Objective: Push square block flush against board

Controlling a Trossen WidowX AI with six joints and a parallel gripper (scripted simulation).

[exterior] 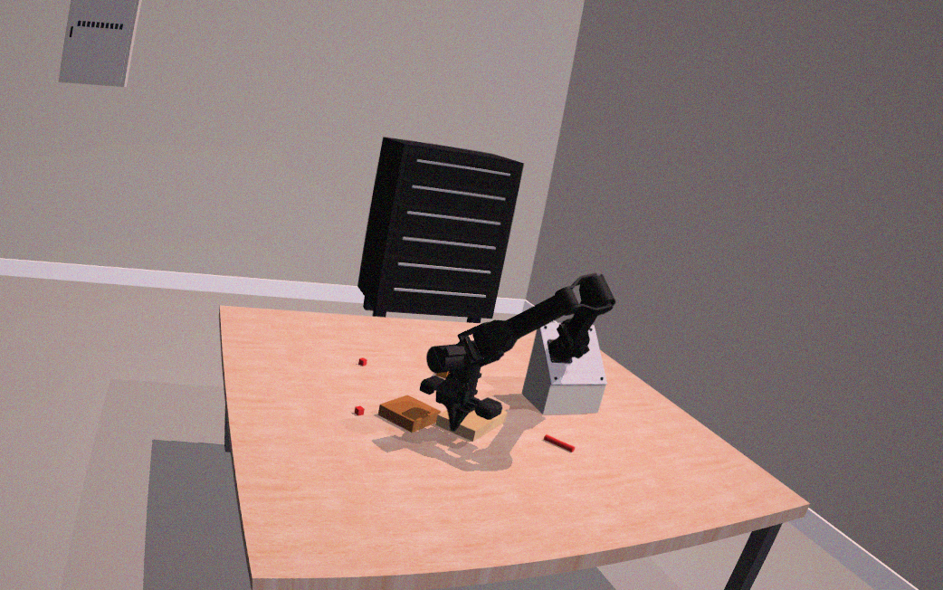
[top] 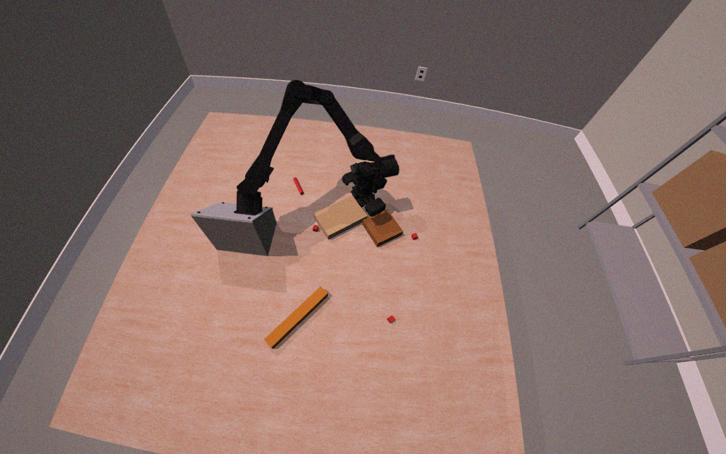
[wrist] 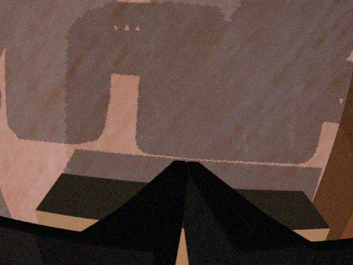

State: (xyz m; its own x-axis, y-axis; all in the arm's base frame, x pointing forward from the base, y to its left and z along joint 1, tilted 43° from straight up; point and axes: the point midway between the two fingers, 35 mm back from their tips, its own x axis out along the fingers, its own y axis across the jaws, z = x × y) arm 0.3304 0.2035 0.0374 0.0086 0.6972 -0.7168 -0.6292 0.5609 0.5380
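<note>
The light tan board lies 7 cm behind my gripper tip and 6 cm to the right of it. From my gripper tip the other things lie so: long orange bar: 15 cm behind, 42 cm to the right; red stick: 25 cm behind, 6 cm to the left, 1 cm below; brown square block: 8 cm ahead, 8 cm to the right.
</note>
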